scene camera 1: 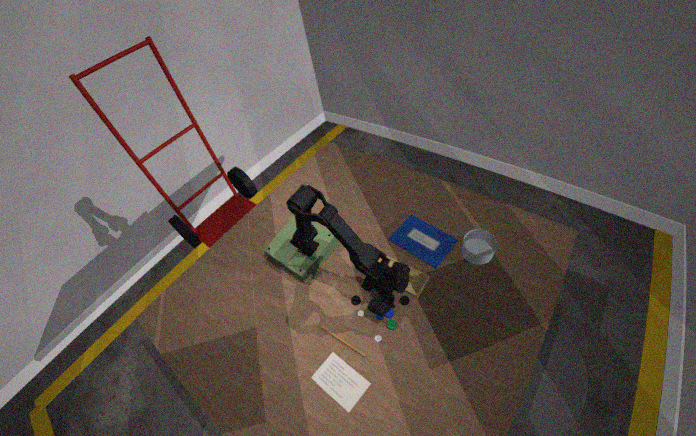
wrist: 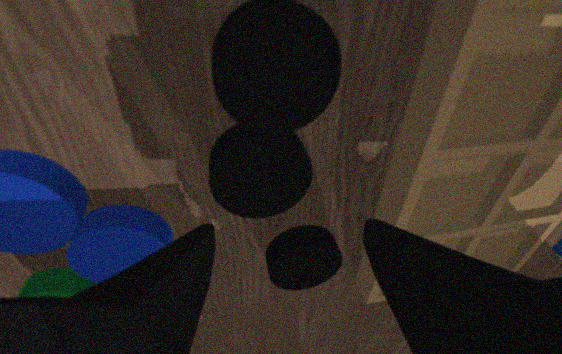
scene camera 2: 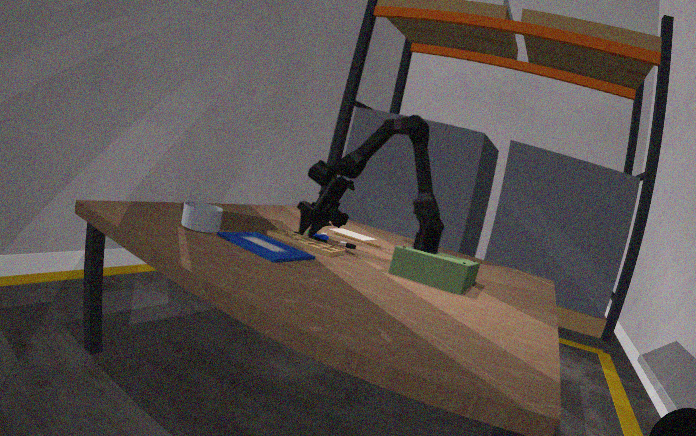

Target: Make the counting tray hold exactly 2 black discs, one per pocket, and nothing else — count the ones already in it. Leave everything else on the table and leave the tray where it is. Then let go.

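Observation:
The pale wooden counting tray (scene camera 1: 424,279) (scene camera 2: 333,252) (wrist: 442,120) lies partly behind the arm in scene camera 1. The wrist view shows part of its pockets on the right, with no disc visible in them; the rest is out of that view. Three black discs lie in a line outside the tray in the wrist view: a far disc (wrist: 277,62), a middle disc (wrist: 260,170) and a near disc (wrist: 304,257). My gripper (scene camera 1: 381,310) (scene camera 2: 309,232) (wrist: 290,232) is open and empty, low beside the tray. The near disc shows between its fingertips, ungripped.
Blue discs (scene camera 1: 389,313) (scene camera 2: 321,237) (wrist: 40,225) and a green disc (scene camera 1: 391,324) (wrist: 52,284) lie left of the gripper in the wrist view. White discs (scene camera 1: 378,338), a stick (scene camera 1: 343,342), paper (scene camera 1: 341,381), a blue booklet (scene camera 1: 441,246) (scene camera 2: 292,255) and a round container (scene camera 1: 478,246) (scene camera 2: 201,217) surround the work area.

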